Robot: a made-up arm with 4 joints.
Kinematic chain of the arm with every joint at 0, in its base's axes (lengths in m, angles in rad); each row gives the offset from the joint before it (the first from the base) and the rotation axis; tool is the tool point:
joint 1: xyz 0 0 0.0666 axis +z
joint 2: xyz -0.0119 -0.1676 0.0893 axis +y
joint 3: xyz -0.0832 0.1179 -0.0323 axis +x
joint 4: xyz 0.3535 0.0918 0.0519 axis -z
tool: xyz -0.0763 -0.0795 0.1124
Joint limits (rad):
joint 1: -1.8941..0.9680
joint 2: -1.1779..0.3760
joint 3: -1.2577..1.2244
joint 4: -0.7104..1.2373
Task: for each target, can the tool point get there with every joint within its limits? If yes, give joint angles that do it. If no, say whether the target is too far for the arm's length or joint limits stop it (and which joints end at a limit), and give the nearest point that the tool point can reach.
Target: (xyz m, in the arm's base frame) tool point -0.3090 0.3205 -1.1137
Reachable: no: too far | nearest point -0.0633 0.1710 -0.0116 | short by 1.139 m
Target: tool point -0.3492 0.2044 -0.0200
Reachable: no: joint limits stop it (at a limit: joint 1, joint 2, joint 4) | nearest point -0.0648 0.1801 0.0053 | short by 0.287 m
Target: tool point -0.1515 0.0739 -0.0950
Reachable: no: joint limits stop it (at a limit: joint 1, joint 2, joint 3, joint 4) | nearest point -0.0633 0.1710 -0.0116 | short by 0.155 m
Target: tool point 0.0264 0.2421 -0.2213
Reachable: no: joint limits stop it (at a limit: joint 2, joint 3, joint 4) | nearest point 0.0198 0.1813 -0.0116 | short by 0.218 m
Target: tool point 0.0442 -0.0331 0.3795
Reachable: yes | joints -0.5135 -0.4875 0.4179 1.0603
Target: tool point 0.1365 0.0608 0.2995
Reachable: yes | joints -0.3588 -0.3652 -0.3002 0.9807
